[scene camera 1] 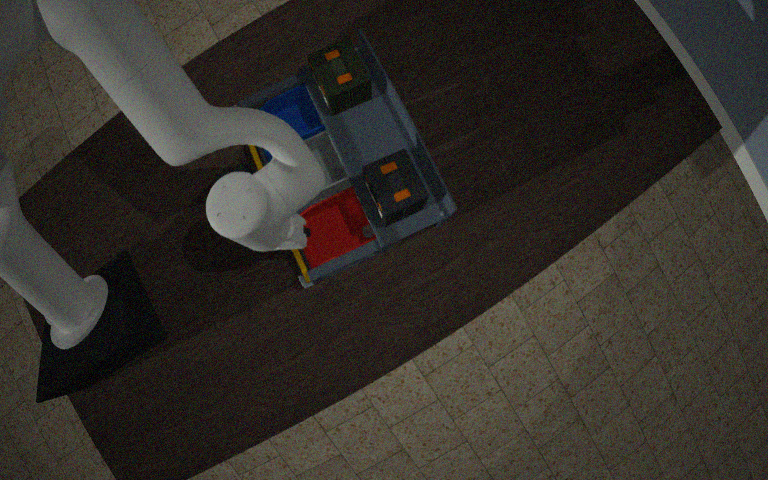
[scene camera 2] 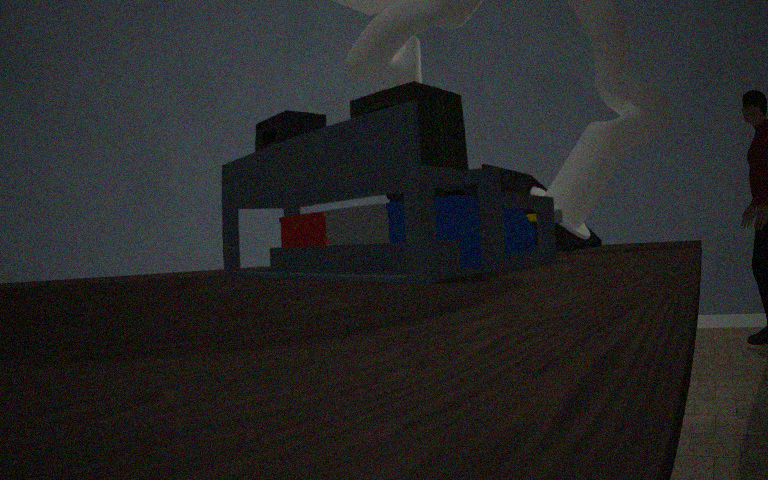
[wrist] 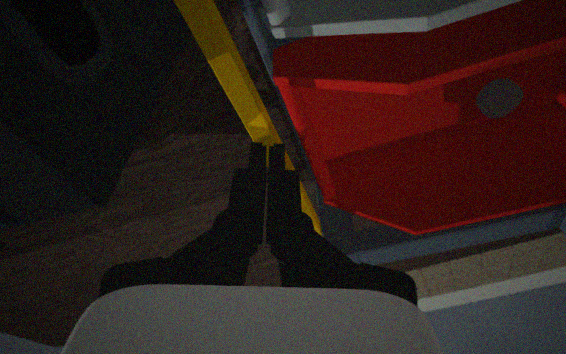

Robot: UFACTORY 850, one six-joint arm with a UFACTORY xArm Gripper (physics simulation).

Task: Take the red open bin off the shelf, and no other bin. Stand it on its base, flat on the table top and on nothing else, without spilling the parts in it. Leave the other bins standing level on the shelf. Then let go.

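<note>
The red open bin sits in the lower level of the grey-blue shelf, at one end. A round grey part lies in it. The grey bin is beside it, and the blue bin is beyond that. My gripper is shut with nothing between the fingers. In the wrist view its tips appear over the yellow bar, just outside the red bin's front edge. The arm hides part of the bins' front in scene camera 1.
A dark green box and a dark grey box, both with orange labels in scene camera 1, stand on the shelf's upper level. The yellow bar runs along the shelf's front. A black plate lies under the arm's base. A person stands beyond the table.
</note>
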